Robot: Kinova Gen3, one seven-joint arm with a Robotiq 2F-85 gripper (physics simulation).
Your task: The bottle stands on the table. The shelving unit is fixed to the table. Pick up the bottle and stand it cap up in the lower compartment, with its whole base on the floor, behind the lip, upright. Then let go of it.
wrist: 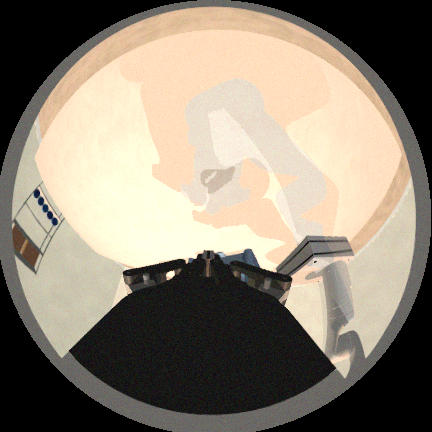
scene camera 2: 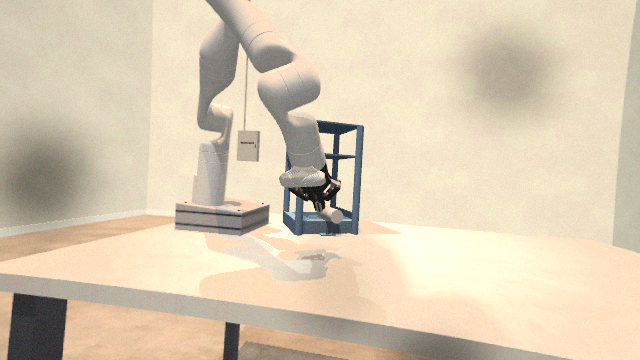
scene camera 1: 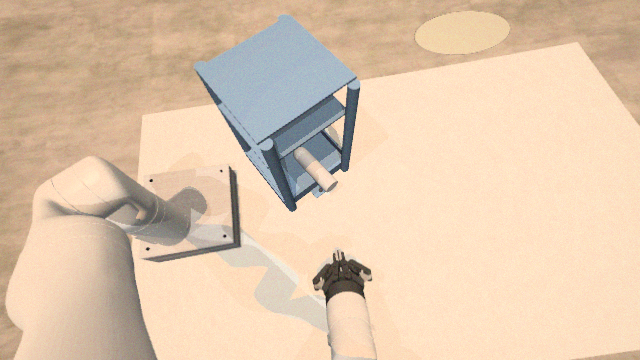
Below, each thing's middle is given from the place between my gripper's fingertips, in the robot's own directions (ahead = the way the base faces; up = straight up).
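Pale grey bottle (scene camera 1: 313, 167): my gripper 4 cm above it, 1 cm short of it, 26 cm to the right of it.
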